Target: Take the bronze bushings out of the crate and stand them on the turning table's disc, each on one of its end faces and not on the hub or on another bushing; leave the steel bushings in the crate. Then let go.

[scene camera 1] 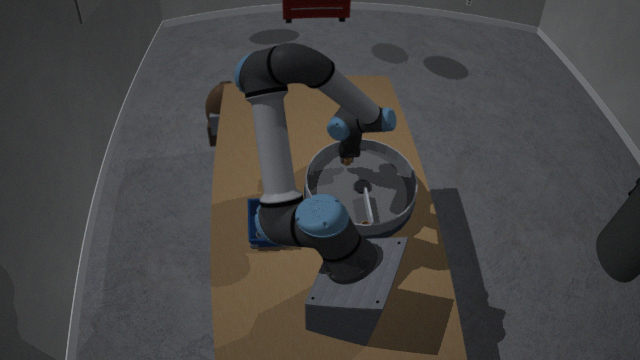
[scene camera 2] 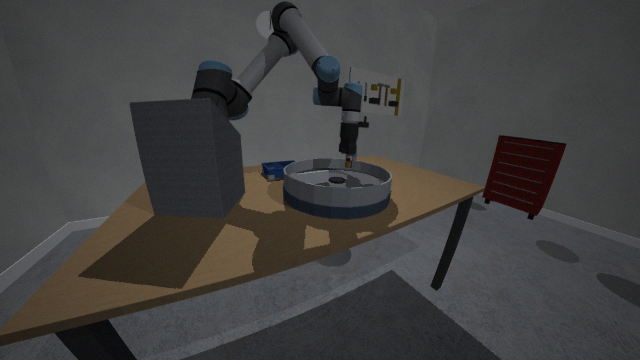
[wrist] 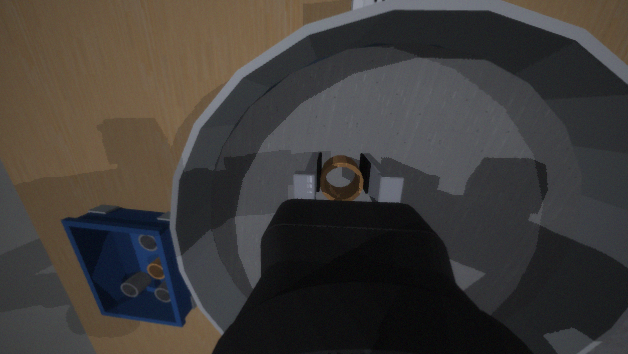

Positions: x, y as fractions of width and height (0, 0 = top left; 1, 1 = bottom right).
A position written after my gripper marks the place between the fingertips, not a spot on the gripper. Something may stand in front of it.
In view: my gripper (wrist: 0.54, 0.47), a turning table disc (wrist: 0.78, 0.47) and a blue crate (wrist: 0.17, 0.68).
